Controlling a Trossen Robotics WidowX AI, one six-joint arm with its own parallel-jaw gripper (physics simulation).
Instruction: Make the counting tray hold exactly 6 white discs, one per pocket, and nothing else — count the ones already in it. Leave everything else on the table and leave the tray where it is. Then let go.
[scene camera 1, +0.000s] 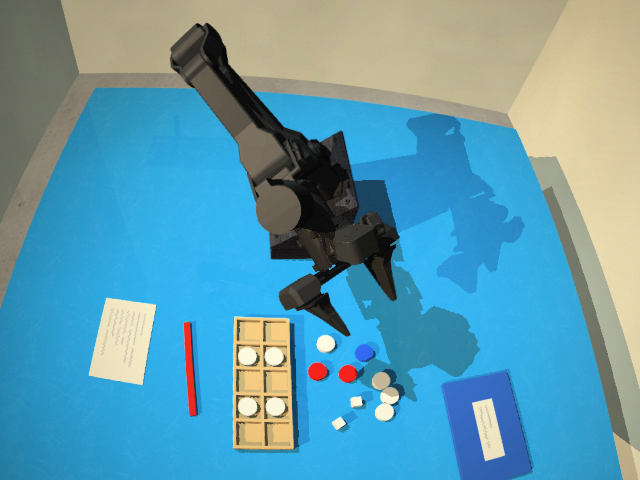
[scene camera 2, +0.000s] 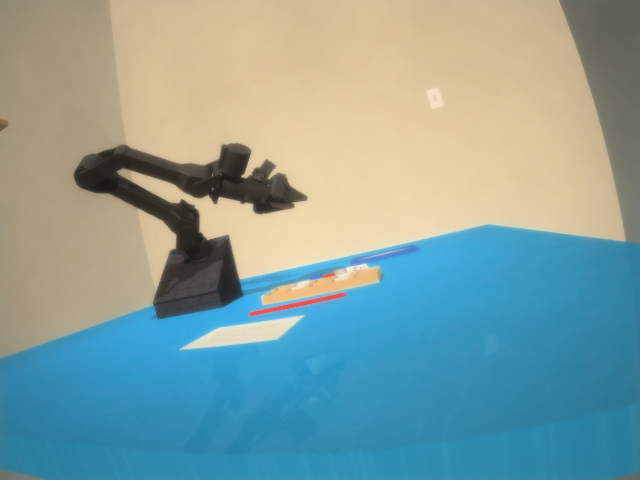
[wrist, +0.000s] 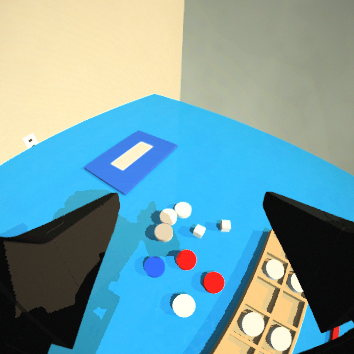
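The tan tray (scene camera 1: 291, 382) (scene camera 2: 320, 291) (wrist: 251, 287) has two columns of five pockets. In scene camera 1, two white discs sit side by side in its second row and two in its fourth; the other rows are empty. One loose white disc (scene camera 1: 325, 343) (wrist: 183, 305) lies right of the tray. Three more, a shaded one (scene camera 1: 381, 380) (wrist: 163, 232), a half-shaded one (scene camera 1: 389, 395) (wrist: 168, 216) and a bright one (scene camera 1: 384, 412) (wrist: 183, 210), lie close together farther right. My gripper (scene camera 1: 372, 316) (scene camera 2: 299, 202) (wrist: 193, 199) is open and empty, high above the table.
Two red discs (scene camera 1: 317, 371) (scene camera 1: 347, 373) and a blue disc (scene camera 1: 364, 352) (wrist: 154, 266) lie among the white discs. Two small white cubes (scene camera 1: 356, 401) (scene camera 1: 338, 423) lie nearby. A blue book (scene camera 1: 462, 413) is at right; a red bar (scene camera 1: 190, 369) and paper (scene camera 1: 124, 341) are at left.
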